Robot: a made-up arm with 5 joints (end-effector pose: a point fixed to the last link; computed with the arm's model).
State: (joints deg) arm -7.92 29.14 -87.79 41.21 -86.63
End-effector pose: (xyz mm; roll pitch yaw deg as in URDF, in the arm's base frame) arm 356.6 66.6 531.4 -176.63 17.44 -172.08
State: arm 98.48 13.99 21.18 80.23 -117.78
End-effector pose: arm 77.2 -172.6 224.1 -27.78 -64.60 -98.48
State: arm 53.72 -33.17 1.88 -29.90 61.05
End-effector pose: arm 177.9 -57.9 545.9 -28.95 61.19 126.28
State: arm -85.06 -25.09 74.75 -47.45 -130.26
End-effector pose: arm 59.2 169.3 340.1 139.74 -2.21 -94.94
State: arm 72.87 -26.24 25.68 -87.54 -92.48
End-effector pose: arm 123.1 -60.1 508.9 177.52 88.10 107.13
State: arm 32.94 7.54 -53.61 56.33 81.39
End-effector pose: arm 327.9 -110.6 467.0 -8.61 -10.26 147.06
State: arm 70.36 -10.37 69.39 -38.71 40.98
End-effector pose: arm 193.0 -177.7 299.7 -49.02 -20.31 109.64
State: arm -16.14 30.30 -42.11 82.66 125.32
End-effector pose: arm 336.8 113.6 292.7 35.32 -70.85 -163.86
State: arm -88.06 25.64 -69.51 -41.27 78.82
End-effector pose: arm 26.3 196.8 566.8 -11.18 85.14 -91.94
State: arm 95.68 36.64 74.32 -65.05 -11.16
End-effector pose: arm 101.7 -233.6 214.7 -101.16 -45.91 84.32
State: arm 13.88 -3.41 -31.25 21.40 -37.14
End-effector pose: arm 317.7 -20.8 524.1 -127.14 13.26 166.12
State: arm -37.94 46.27 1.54 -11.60 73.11
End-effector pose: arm 308.8 245.1 216.1 -16.89 -36.21 -142.06
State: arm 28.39 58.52 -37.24 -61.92 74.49
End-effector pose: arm 417.8 -133.3 364.6 -15.51 40.64 151.61
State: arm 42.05 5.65 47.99 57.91 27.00
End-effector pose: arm 200.4 -47.4 207.1 117.00 -68.45 -42.05
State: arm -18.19 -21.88 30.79 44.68 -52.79
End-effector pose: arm 250.9 95.5 313.6 -142.79 -53.59 -161.81
